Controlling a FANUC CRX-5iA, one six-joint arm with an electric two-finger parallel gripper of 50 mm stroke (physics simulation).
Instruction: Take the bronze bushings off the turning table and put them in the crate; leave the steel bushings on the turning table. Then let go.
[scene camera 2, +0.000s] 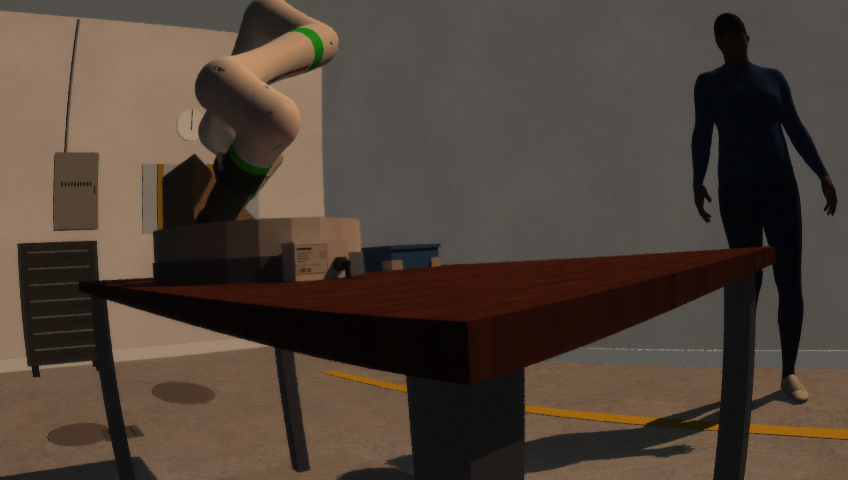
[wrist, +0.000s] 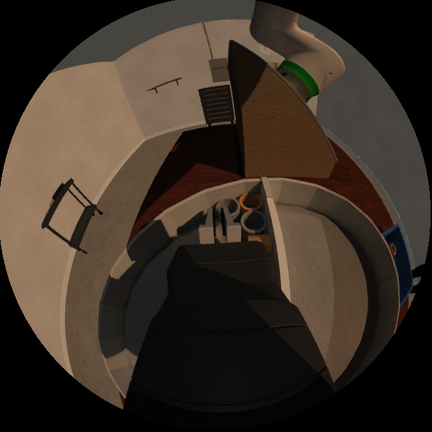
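The turning table (scene camera 2: 315, 228) (wrist: 320, 192) is a round, high-walled tray with a divider (wrist: 279, 245). Left of the divider in the wrist view stand a bronze bushing (wrist: 241, 201), a steel bushing (wrist: 253, 212) nearer the gripper, and another steel bushing (wrist: 227, 199) just behind the fingertips. Another bronze piece (wrist: 260, 243) is partly hidden by the gripper body. My gripper (wrist: 217, 216) is open with a narrow gap and empty, over the tray beside these bushings; its fingers are hidden in the scene view. The blue crate (scene camera 2: 410, 257) (wrist: 405, 265) holds a bronze bushing (wrist: 393, 249).
A tall brown panel (wrist: 280, 125) stands behind the turning table, near its wall. A labelled box (scene camera 2: 306, 261) stands against the tray in the scene view, with small pale blocks near the crate. A person (scene camera 2: 749, 130) stands beyond the wooden table (scene camera 2: 535, 291).
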